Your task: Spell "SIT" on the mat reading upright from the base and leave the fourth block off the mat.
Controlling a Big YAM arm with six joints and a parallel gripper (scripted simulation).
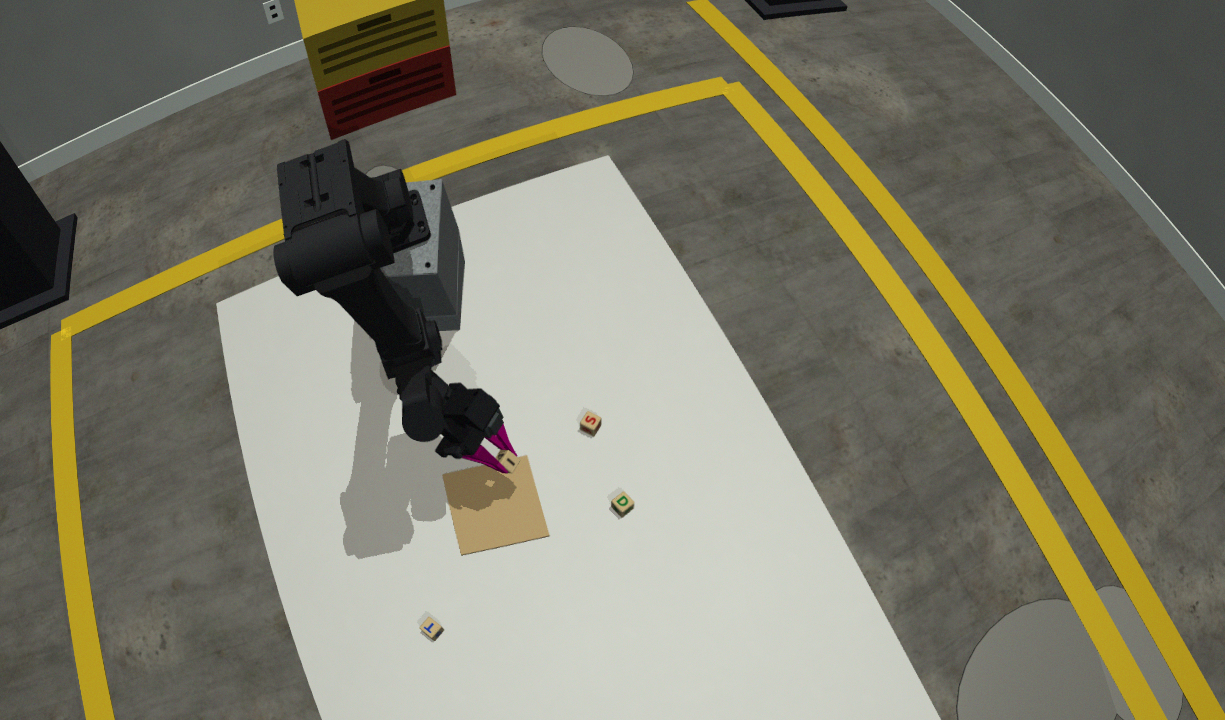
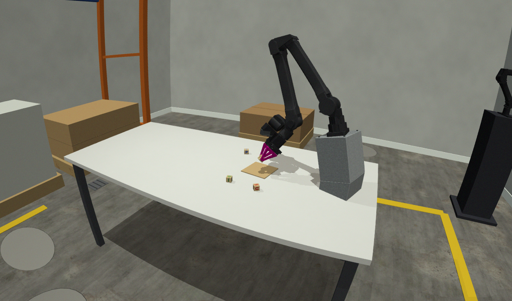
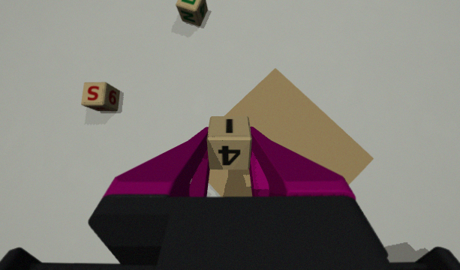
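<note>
Now: hand 20 mm short of the tan mat, 40 mm to the left of it and 80 mm above it. The rest, counted from my hand: S block 50 mm behind, 150 mm to the left, 70 mm below; then I block right at my hand; then D block 90 mm ahead, 140 mm to the left, 70 mm below.
</note>
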